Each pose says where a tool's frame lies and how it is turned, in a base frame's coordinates. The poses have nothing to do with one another.
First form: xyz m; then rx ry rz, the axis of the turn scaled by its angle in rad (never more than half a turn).
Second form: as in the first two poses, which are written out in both.
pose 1, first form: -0.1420 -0.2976 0.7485 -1.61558 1.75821 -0.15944
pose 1, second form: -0.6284 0.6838 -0.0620 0.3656 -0.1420 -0.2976 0.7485
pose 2, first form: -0.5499 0.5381 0.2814 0.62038 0.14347 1.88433
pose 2, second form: 0.2615 0.0605 0.7944 0.5449 -0.5499 0.5381 0.2814
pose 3, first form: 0.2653 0.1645 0.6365 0.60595 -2.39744 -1.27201
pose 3, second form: 0.2144 -0.8481 -0.4500 0.1794 0.2653 0.1645 0.6365
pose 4, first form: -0.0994 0.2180 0.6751 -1.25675 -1.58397 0.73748
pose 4, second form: -0.5139 -0.6477 0.3016 0.4747 -0.0994 0.2180 0.6751
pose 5, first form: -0.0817 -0.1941 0.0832 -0.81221 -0.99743 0.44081
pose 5, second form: -0.3755 -0.4612 0.2038 0.7777 -0.0817 -0.1941 0.0832
